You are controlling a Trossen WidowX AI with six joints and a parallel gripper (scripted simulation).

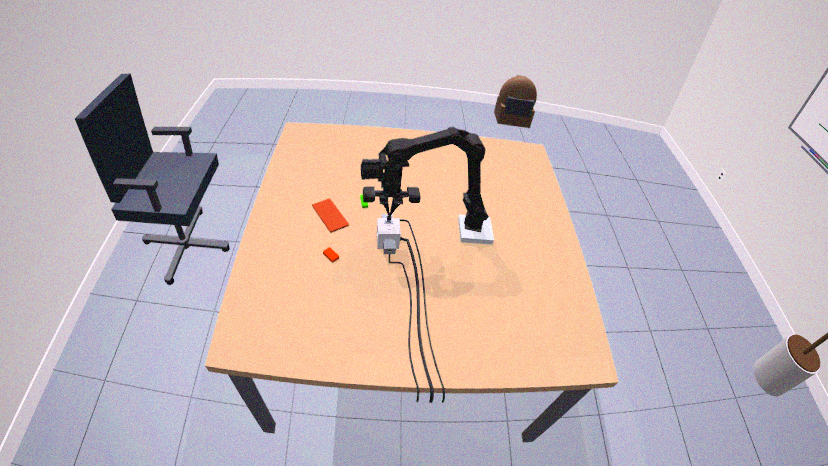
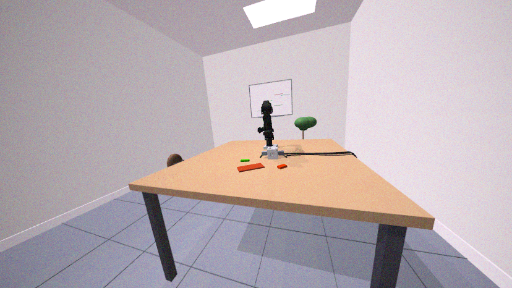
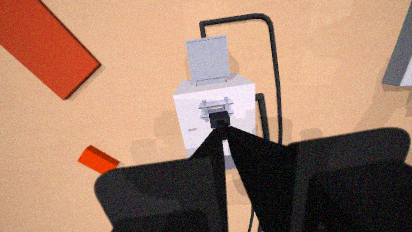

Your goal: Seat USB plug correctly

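Now: gripper tip 20 mm above the black USB plug. Round my gripper tip: green block (130 mm ahead, 160 mm to the right, 110 mm below); small orange block (170 mm ahead, 140 mm to the left, 110 mm below); long orange slab (230 mm ahead, 50 mm to the right, 110 mm below).
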